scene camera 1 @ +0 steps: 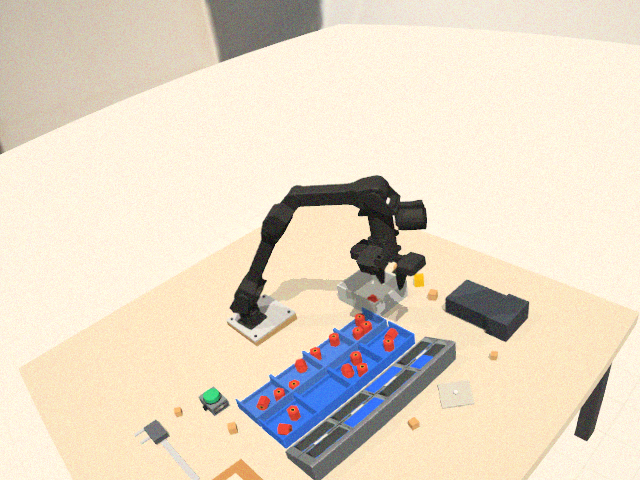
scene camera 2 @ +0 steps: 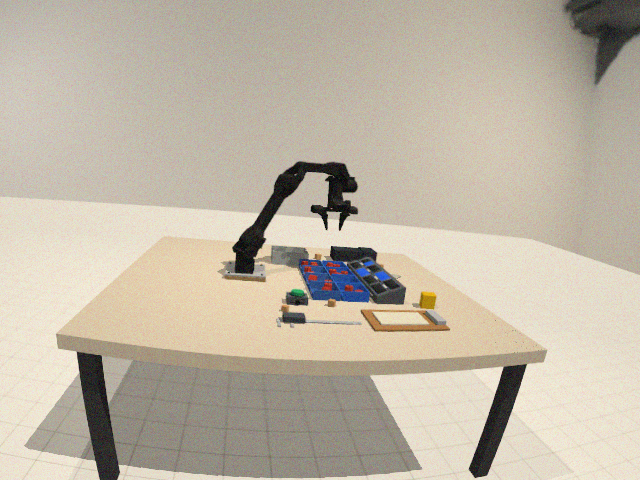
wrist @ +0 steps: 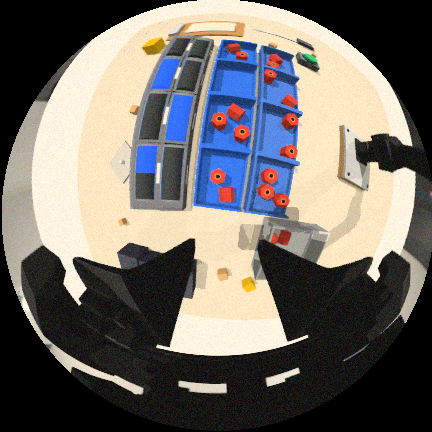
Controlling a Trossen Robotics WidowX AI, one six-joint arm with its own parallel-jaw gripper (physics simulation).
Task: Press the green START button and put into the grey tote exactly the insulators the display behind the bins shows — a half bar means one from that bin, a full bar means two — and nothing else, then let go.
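Pixels of known places: gripper, fingertip midpoint: (scene camera 1: 391, 286) (scene camera 2: 333, 230) (wrist: 226, 244); arm's base at its link origin: (scene camera 1: 252, 319) (scene camera 2: 243, 270) (wrist: 360, 151).
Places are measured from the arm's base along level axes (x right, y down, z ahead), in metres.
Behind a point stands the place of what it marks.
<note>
My gripper (scene camera 1: 391, 285) @(x -0.181, y -0.140, z 0.369 m) (scene camera 2: 333, 228) @(x -0.181, y -0.140, z 0.369 m) (wrist: 226, 244) @(x -0.181, y -0.140, z 0.369 m) is partly open and empty, high up beside the grey tote (scene camera 1: 356, 304) @(x -0.211, y 0.004, z 0.207 m) (scene camera 2: 289, 254) @(x -0.211, y -0.024, z 0.202 m) (wrist: 315, 246) @(x -0.264, y -0.010, z 0.142 m). In the wrist view two red insulators show in the tote, one (wrist: 284, 237) @(x -0.240, y -0.008, z 0.238 m) clearly, the other (wrist: 274, 239) @(x -0.244, y -0.009, z 0.262 m) partly. The blue bins (scene camera 1: 323, 390) @(x 0.072, y 0.017, z 0.341 m) (wrist: 232, 80) @(x 0.092, y 0.016, z 0.363 m) hold red insulators; one compartment is empty. The display (scene camera 1: 382, 413) @(x 0.073, y -0.022, z 0.526 m) (scene camera 2: 395, 296) @(x 0.271, y -0.006, z 0.475 m) (wrist: 160, 204) @(x -0.180, y -0.018, z 0.487 m) shows one half bar (wrist: 146, 159) @(x -0.099, y -0.037, z 0.501 m) and two full bars (wrist: 180, 117) @(x -0.025, y -0.021, z 0.450 m) (wrist: 165, 74) @(x 0.075, y -0.037, z 0.487 m); its other windows are dark. The green button (scene camera 1: 211, 395) @(x 0.265, y -0.017, z 0.155 m) (scene camera 2: 297, 292) @(x 0.280, y -0.016, z 0.145 m) (wrist: 310, 59) @(x 0.246, y -0.014, z 0.154 m) stands beyond the bins' far end in the wrist view.
A dark block (scene camera 1: 485, 310) @(x -0.329, y -0.030, z 0.548 m) (scene camera 2: 353, 253) @(x -0.314, y -0.021, z 0.515 m) (wrist: 132, 255) @(x -0.303, y -0.027, z 0.577 m) and a small yellow cube (scene camera 1: 418, 280) @(x -0.382, y 0.000, z 0.298 m) (wrist: 248, 284) @(x -0.381, y -0.004, z 0.294 m) are near the tote. A metal plate (scene camera 1: 447, 395) @(x -0.072, y 0.016, z 0.597 m) lies beside the display. A caliper-like tool (scene camera 1: 156, 431) @(x 0.423, y 0.003, z 0.118 m) and a larger yellow block (scene camera 2: 427, 300) @(x 0.320, y -0.007, z 0.573 m) (wrist: 153, 46) @(x 0.272, y -0.012, z 0.574 m) are farther off.
</note>
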